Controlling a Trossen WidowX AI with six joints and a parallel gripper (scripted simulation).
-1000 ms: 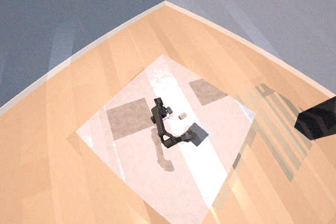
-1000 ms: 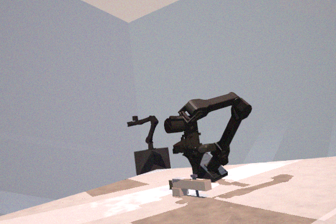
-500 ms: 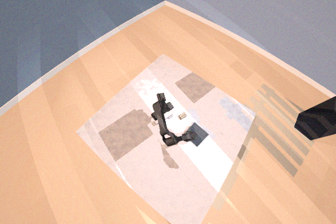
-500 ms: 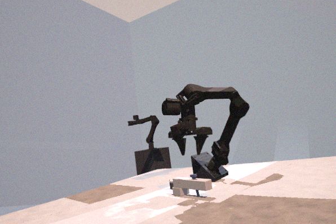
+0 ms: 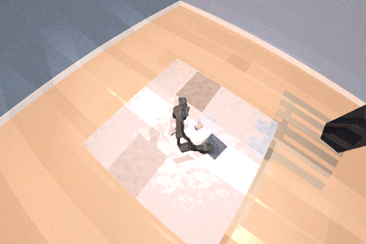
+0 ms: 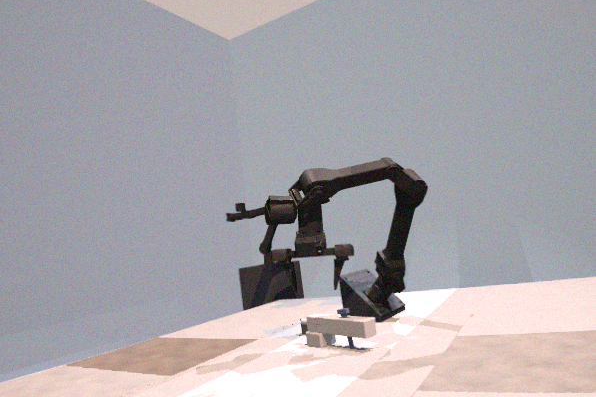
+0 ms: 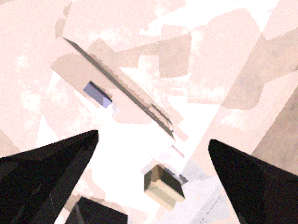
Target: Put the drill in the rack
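My gripper tip is now 20 mm past the yellow drill, 20 mm to the left of it and 80 mm above it. Round my gripper tip: pale block 10 mm behind, 40 mm to the left, 90 mm below; brown block 120 mm behind, 100 mm to the right, 110 mm below; purple key 10 mm behind, 70 mm to the left, 70 mm below.
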